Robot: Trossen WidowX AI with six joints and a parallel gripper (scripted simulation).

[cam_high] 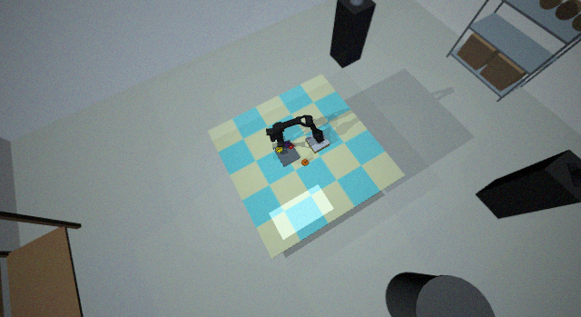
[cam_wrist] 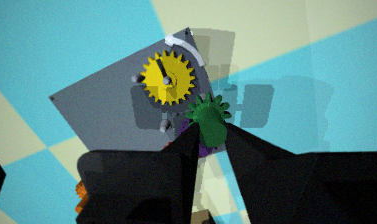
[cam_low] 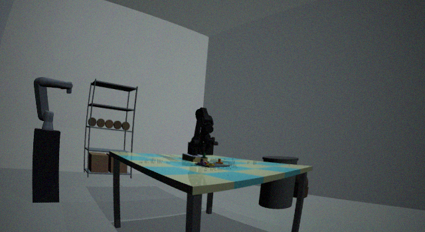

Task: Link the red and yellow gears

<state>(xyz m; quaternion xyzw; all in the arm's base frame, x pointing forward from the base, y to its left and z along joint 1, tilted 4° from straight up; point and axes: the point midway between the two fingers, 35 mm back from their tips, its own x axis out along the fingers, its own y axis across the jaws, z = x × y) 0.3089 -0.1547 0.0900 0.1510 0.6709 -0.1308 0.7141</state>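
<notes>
My gripper tip is now 6 cm above the purple gear, 4 cm past it and 2 cm to the right of it. Round my gripper tip: red gear: 7 cm to the left, 7 cm below, 6 cm behind; green gear: 1 cm below; white arrow: 8 cm below, 6 cm ahead.
</notes>
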